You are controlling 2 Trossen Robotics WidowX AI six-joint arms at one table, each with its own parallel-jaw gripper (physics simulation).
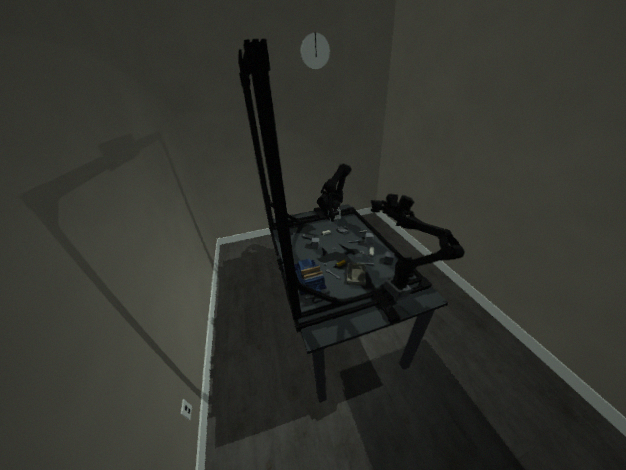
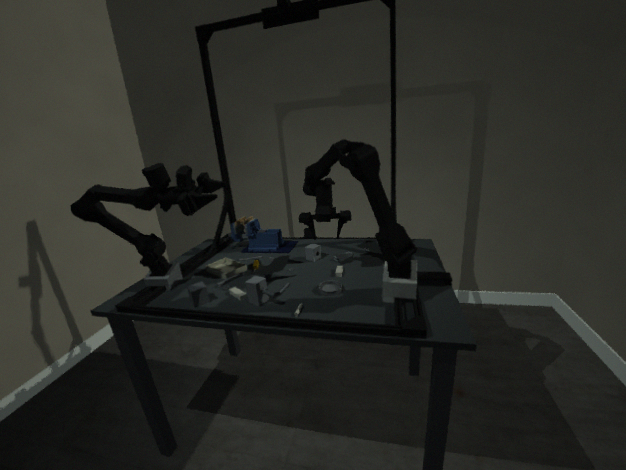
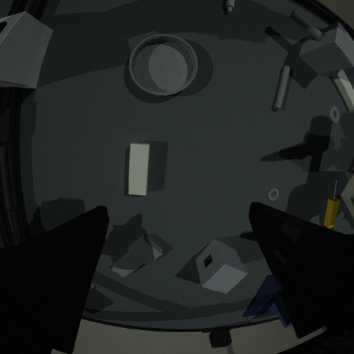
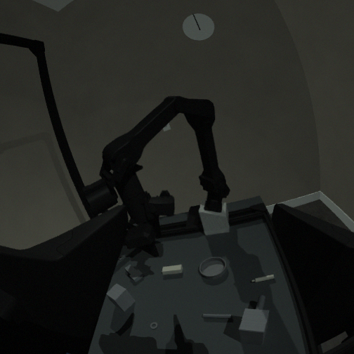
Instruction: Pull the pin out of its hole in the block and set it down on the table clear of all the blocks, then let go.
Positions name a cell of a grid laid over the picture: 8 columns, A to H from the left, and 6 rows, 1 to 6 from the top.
Scene:
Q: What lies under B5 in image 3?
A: My left gripper.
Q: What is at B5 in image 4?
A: My right gripper.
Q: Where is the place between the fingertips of my left gripper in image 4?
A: At D5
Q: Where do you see a cream bar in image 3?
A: D3

